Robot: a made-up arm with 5 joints.
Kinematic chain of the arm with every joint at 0, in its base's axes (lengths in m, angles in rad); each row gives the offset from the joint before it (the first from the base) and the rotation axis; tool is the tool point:
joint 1: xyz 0 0 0.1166 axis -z
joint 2: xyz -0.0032 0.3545 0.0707 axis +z
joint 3: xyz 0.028 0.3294 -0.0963 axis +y
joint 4: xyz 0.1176 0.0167 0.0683 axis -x
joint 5: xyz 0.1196 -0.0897 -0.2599 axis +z
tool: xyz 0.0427 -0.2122 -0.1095
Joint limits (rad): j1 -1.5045..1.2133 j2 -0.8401..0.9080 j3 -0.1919..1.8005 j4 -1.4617..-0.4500 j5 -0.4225..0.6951
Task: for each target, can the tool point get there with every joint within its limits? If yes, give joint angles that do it. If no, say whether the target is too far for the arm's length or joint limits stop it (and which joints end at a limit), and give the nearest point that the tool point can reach.
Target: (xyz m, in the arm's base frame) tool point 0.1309 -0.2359 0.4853
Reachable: no: joint limits stop it (at a limit: joint 1, joint 2, joint 3, joint 4, joint 5) | nearest point -0.2130 -0.4220 -0.0032 | short by 0.626 m
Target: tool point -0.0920 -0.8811 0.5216
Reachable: no: joint limits stop it (at a limit: joint 1, joint 2, joint 3, joint 5) | nearest point -0.3302 -0.5638 -0.0016 | short by 0.657 m
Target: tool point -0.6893 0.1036 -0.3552
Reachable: yes | joints -0.9263 0.3252 1.2011 -0.6710 0.2115
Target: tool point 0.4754 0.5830 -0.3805
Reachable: yes | joints 0.9054 -0.1826 1.2833 -0.5948 0.5187
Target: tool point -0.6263 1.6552 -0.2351
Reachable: no: too far | nearest point -0.4147 1.0959 -0.0921 | short by 0.615 m
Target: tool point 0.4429 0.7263 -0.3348
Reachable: yes | joints 0.1559 -0.1207 0.1323 -0.9375 0.0941
